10 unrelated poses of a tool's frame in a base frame.
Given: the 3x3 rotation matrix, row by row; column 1 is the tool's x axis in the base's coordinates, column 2 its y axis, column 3 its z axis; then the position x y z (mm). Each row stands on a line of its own.
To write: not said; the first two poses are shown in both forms.
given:
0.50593, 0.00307, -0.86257
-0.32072, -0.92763, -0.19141
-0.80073, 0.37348, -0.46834
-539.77, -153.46, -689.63
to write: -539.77, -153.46, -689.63, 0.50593, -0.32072, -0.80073, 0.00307, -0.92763, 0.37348
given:
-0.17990, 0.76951, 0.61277
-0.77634, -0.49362, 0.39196
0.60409, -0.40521, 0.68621
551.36, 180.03, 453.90
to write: 551.36, 180.03, 453.90, -0.17990, -0.77634, 0.60409, 0.76951, -0.49362, -0.40521
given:
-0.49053, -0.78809, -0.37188
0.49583, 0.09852, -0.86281
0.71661, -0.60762, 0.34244
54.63, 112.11, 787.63
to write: 54.63, 112.11, 787.63, -0.49053, 0.49583, 0.71661, -0.78809, 0.09852, -0.60762
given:
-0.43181, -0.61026, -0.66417
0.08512, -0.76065, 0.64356
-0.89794, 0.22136, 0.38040
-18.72, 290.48, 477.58
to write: -18.72, 290.48, 477.58, -0.43181, 0.08512, -0.89794, -0.61026, -0.76065, 0.22136
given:
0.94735, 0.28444, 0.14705
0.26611, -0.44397, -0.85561
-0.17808, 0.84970, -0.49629
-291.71, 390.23, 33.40
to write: -291.71, 390.23, 33.40, 0.94735, 0.26611, -0.17808, 0.28444, -0.44397, 0.84970
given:
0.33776, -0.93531, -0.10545
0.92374, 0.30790, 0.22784
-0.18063, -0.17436, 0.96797
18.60, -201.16, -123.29
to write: 18.60, -201.16, -123.29, 0.33776, 0.92374, -0.18063, -0.93531, 0.30790, -0.17436
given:
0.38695, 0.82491, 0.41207
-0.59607, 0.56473, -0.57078
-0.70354, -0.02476, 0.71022
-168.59, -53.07, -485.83
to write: -168.59, -53.07, -485.83, 0.38695, -0.59607, -0.70354, 0.82491, 0.56473, -0.02476
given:
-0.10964, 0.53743, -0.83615
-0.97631, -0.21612, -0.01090
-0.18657, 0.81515, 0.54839
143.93, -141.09, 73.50
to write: 143.93, -141.09, 73.50, -0.10964, -0.97631, -0.18657, 0.53743, -0.21612, 0.81515
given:
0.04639, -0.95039, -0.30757
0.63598, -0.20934, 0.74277
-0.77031, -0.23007, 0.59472
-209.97, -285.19, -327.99
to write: -209.97, -285.19, -327.99, 0.04639, 0.63598, -0.77031, -0.95039, -0.20934, -0.23007
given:
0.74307, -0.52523, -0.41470
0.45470, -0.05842, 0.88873
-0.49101, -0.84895, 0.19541
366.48, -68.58, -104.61
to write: 366.48, -68.58, -104.61, 0.74307, 0.45470, -0.49101, -0.52523, -0.05842, -0.84895
